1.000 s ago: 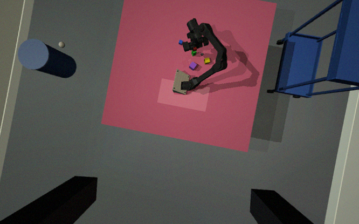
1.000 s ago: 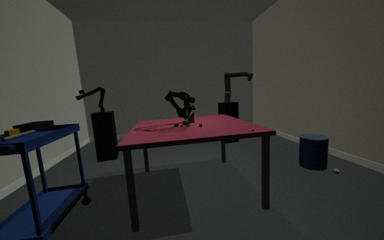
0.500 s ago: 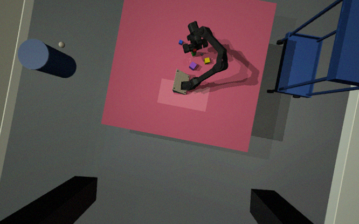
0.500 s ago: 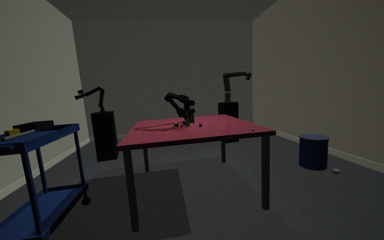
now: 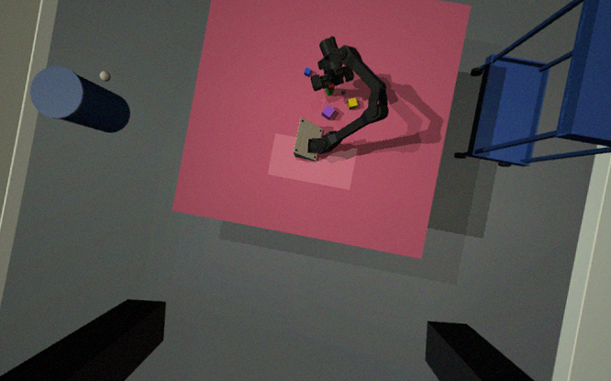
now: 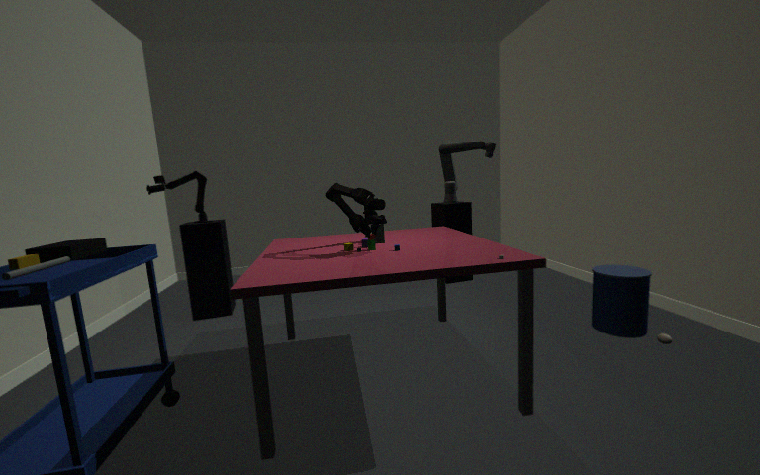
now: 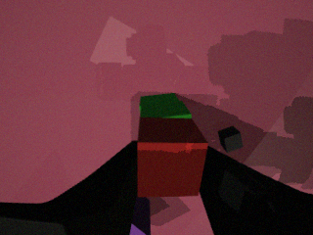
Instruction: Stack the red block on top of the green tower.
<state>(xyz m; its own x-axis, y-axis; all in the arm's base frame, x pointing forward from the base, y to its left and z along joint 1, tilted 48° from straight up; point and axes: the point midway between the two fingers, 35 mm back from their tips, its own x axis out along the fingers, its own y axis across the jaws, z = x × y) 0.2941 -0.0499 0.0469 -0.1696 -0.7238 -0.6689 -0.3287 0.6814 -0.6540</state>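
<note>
My gripper tip is 10 mm below the red block. Round my gripper tip: blue block: 120 mm to the left, 90 mm ahead, 50 mm below; then purple block: 110 mm behind, 40 mm below; then yellow block: 120 mm to the right, 60 mm behind, 50 mm below.
</note>
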